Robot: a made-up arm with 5 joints. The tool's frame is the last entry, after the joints. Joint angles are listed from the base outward. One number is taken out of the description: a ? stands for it. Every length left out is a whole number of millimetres.
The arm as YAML. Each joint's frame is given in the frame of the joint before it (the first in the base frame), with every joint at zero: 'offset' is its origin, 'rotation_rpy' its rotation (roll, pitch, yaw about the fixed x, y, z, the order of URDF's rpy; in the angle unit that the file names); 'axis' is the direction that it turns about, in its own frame. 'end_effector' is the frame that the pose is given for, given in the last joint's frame.
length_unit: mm
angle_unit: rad
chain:
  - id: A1
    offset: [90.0, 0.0, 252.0]
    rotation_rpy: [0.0, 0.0, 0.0]
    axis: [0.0, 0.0, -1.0]
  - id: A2
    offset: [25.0, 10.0, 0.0]
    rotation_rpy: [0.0, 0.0, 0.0]
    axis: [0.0, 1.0, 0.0]
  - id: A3
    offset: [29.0, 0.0, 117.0]
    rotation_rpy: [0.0, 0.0, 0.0]
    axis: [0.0, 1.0, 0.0]
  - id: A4
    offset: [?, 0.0, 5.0]
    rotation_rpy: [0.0, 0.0, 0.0]
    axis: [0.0, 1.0, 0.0]
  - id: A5
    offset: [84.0, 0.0, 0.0]
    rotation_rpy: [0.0, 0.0, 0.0]
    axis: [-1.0, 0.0, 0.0]
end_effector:
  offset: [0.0, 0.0, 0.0]
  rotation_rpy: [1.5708, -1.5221, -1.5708]
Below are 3 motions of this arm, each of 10 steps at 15 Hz.
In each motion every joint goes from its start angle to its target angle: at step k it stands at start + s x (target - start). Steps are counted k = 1, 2, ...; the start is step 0. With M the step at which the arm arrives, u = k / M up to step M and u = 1 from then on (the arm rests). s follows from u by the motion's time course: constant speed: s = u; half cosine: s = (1 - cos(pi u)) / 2; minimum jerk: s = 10 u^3 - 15 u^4 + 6 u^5.
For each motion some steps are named. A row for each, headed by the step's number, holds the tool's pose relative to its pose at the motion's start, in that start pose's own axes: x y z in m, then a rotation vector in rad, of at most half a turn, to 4 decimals.
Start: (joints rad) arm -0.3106 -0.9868 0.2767 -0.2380 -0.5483
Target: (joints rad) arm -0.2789 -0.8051 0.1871 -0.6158 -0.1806
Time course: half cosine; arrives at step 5
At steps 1, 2, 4, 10:
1: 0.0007 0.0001 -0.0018 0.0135 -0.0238 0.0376
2: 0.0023 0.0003 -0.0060 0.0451 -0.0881 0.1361
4: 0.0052 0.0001 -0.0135 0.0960 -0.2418 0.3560
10: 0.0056 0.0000 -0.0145 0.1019 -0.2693 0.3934

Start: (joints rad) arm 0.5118 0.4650 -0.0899 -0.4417 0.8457
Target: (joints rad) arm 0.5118 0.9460 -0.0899 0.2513 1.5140
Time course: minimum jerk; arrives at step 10
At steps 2, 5, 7, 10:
2: -0.0081 0.0083 -0.0006 0.0496 0.0466 0.0387
5: -0.0686 0.0702 0.0128 0.4844 0.3362 0.3245
7: -0.1089 0.1114 0.0423 0.8756 0.4717 0.5131
10: -0.1255 0.1284 0.0614 1.0804 0.5082 0.5886

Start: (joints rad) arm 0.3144 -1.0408 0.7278 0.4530 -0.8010
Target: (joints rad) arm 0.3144 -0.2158 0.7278 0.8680 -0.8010
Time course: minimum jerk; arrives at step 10
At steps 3, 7, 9, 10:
3: -0.0143 -0.0163 -0.0164 -0.1519 0.1335 0.0000
7: -0.0796 -0.0906 -0.0399 -0.7795 0.6852 0.0000
9: -0.0936 -0.1065 -0.0358 -0.9234 0.8117 0.0000
10: -0.0944 -0.1074 -0.0355 -0.9313 0.8187 0.0000

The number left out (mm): 140.0
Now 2 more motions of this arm.
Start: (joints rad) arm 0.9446 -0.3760 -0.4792 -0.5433 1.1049
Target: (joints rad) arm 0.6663 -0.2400 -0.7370 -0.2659 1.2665
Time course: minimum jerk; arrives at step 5
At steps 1, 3, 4, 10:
1: 0.0013 0.0014 -0.0007 0.0092 0.0019 -0.0065
3: 0.0173 0.0159 -0.0069 0.1136 0.0089 -0.0751
4: 0.0251 0.0211 -0.0086 0.1587 0.0041 -0.1026
10: 0.0270 0.0222 -0.0089 0.1688 0.0024 -0.1087

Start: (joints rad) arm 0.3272 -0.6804 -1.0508 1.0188 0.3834
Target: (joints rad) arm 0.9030 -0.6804 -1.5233 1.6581 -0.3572
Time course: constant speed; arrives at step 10
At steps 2, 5, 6, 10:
2: 0.0023 -0.0008 0.0110 -0.0768 0.0550 -0.0742
5: 0.0047 0.0030 0.0281 -0.2108 0.1155 -0.1895
6: 0.0051 0.0055 0.0337 -0.2598 0.1291 -0.2287
10: 0.0033 0.0208 0.0551 -0.4723 0.1457 -0.3864

